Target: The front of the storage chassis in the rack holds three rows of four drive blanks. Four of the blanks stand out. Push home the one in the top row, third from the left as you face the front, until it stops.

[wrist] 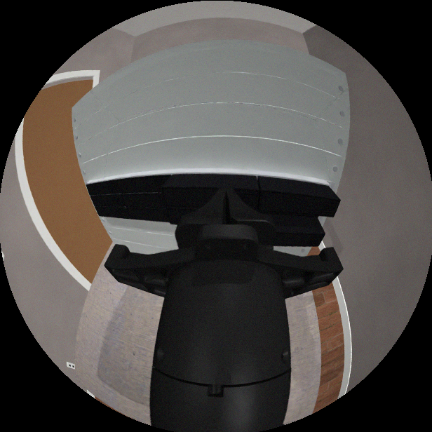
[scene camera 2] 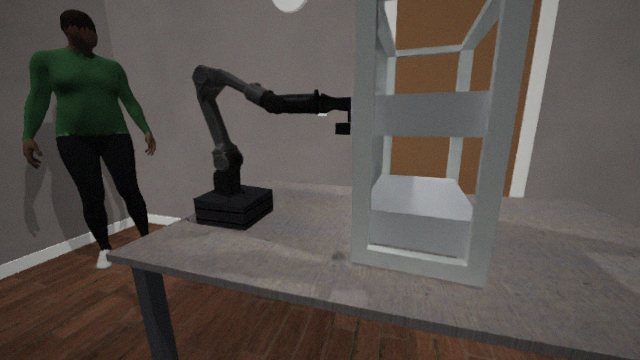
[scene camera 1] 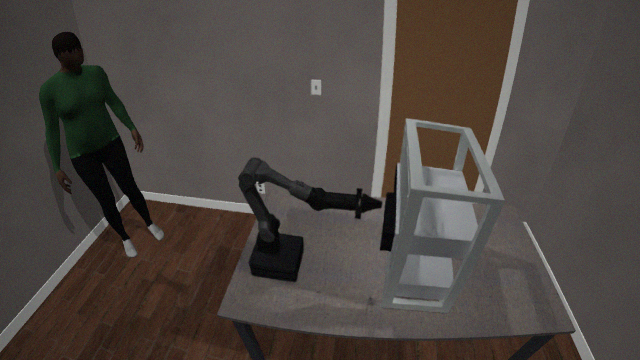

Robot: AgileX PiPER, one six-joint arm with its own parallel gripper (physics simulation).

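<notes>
In the wrist view I see my gripper (wrist: 225,197) and a grey rack (wrist: 154,141). Scene camera 1 shows me the grey rack (scene camera 1: 429,219) as well, and in scene camera 2 I see the grey rack (scene camera 2: 428,214) again.
</notes>
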